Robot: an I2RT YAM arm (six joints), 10 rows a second.
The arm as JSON. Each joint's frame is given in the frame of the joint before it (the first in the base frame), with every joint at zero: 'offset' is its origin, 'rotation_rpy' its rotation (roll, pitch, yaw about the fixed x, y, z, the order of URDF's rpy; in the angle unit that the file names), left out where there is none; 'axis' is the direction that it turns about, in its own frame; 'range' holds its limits. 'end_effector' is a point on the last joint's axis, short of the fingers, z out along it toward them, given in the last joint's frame.
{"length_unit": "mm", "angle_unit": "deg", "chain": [
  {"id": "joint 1", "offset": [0.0, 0.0, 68.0], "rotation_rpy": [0.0, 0.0, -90.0], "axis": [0.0, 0.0, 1.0], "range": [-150.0, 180.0]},
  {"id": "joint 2", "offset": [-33.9, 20.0, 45.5], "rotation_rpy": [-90.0, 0.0, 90.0], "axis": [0.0, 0.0, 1.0], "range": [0.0, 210.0]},
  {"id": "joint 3", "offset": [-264.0, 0.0, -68.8], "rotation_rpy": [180.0, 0.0, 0.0], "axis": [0.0, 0.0, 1.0], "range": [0.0, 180.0]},
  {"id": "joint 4", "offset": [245.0, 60.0, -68.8], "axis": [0.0, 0.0, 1.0], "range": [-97.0, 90.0]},
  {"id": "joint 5", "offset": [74.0, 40.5, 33.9], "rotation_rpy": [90.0, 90.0, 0.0], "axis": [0.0, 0.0, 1.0], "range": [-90.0, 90.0]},
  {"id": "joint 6", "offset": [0.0, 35.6, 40.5], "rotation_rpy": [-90.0, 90.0, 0.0], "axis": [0.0, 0.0, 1.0], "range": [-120.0, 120.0]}
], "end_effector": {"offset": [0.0, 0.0, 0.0], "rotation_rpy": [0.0, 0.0, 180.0]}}
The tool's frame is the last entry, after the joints.
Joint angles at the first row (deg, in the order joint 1, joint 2, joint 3, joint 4, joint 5, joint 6):
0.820 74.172 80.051 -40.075 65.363 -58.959
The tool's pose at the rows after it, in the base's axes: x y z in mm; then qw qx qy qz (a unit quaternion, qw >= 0):
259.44 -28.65 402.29 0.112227 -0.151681 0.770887 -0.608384
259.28 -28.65 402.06 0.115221 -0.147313 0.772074 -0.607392
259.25 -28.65 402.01 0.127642 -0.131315 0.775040 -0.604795
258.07 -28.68 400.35 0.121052 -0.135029 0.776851 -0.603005
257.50 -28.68 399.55 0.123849 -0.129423 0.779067 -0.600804
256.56 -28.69 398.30 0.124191 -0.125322 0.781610 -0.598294
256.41 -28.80 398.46 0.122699 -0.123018 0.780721 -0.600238
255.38 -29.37 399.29 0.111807 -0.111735 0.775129 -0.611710
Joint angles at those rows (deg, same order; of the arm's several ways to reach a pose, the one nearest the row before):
0.820 74.172 80.053 -40.120 65.363 -58.937
0.820 74.171 80.050 -40.294 65.364 -58.149
0.820 74.173 80.053 -40.339 65.364 -55.745
0.819 74.172 80.051 -41.647 65.384 -55.288
0.819 74.172 80.052 -42.282 65.363 -53.954
0.820 74.171 80.051 -43.288 65.364 -52.576
0.819 74.171 80.050 -43.263 65.756 -52.535
0.821 74.171 80.050 -43.245 68.074 -52.531

